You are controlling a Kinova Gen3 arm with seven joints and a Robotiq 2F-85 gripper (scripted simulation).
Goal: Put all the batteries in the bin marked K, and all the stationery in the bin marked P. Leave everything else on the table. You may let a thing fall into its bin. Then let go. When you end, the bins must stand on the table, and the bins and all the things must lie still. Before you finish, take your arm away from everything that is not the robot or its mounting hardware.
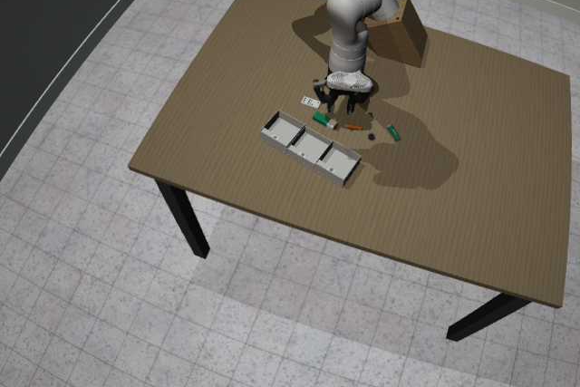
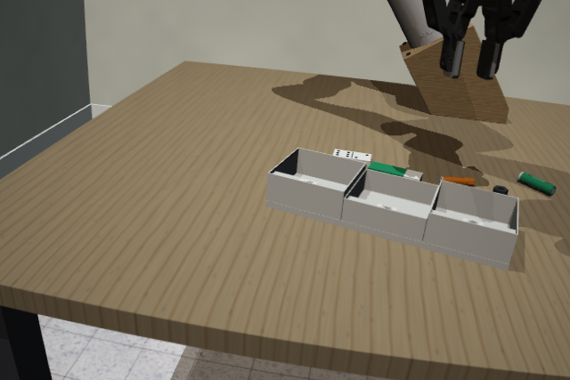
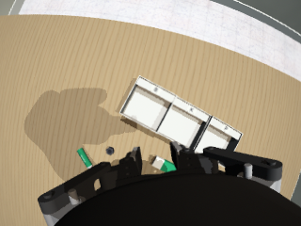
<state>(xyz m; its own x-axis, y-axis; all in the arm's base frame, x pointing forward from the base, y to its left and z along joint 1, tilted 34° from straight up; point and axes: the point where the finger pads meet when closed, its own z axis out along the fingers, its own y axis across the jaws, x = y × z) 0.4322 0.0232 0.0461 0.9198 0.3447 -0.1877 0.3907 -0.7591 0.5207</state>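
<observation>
The eraser lies 6 cm behind my hand, 5 cm to the right of it and 16 cm below it. The rest, counted from my hand: three joined grey bins 4 cm ahead, 6 cm to the right, 15 cm below; black nut 7 cm behind, 8 cm to the left, 17 cm below; orange battery 8 cm behind, 3 cm to the left, 17 cm below.
</observation>
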